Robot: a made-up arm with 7 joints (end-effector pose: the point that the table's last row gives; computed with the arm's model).
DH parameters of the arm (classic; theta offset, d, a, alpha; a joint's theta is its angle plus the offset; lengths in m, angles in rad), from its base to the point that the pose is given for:
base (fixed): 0.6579 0 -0.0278 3.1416
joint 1: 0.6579 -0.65 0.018 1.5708
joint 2: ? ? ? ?
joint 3: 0 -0.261 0.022 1.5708
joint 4: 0 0.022 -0.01 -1.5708
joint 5: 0 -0.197 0.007 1.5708
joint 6: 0 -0.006 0.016 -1.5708
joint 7: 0.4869 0 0.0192 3.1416
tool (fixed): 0.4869 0.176 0 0
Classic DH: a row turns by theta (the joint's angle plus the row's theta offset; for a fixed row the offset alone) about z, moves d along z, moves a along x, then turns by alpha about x.
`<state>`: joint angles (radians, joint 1 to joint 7).
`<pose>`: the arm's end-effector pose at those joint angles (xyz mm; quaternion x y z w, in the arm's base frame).
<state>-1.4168 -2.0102 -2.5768 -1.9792 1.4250 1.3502 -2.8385</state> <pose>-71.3 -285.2 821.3 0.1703 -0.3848 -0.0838 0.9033</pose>
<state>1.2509 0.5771 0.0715 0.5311 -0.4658 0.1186 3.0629</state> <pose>152.2 -529.0 996.1 0.3727 -0.4329 0.7623 0.3042</pose>
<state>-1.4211 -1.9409 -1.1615 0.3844 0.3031 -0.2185 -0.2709</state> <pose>-237.7 -572.9 499.3 0.0618 -0.8181 0.5211 0.2354</pose>
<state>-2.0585 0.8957 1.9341 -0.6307 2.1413 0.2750 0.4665</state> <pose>-442.6 287.6 903.9 0.4009 -0.3677 -0.7055 0.4543</pose>
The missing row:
joint 2: 0 -0.015 0.026 -1.5708
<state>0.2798 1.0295 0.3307 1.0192 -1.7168 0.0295 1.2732</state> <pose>523.9 -256.9 564.3 0.2905 0.7924 -0.1097 0.5250</pose>
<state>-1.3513 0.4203 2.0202 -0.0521 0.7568 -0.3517 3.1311</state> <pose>58.6 336.9 1174.8 -0.2504 0.2920 0.7110 0.5887</pose>
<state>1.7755 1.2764 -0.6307 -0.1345 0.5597 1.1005 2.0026</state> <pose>-160.2 -591.4 659.5 0.0621 -0.9031 0.4124 0.1022</pose>
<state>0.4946 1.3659 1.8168 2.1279 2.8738 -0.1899 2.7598</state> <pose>-127.0 -346.3 680.9 -0.6349 -0.3182 0.6966 0.1016</pose>
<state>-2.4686 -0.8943 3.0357 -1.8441 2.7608 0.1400 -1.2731</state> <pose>-156.2 56.9 976.4 0.2725 -0.4410 -0.7452 0.4195</pose>
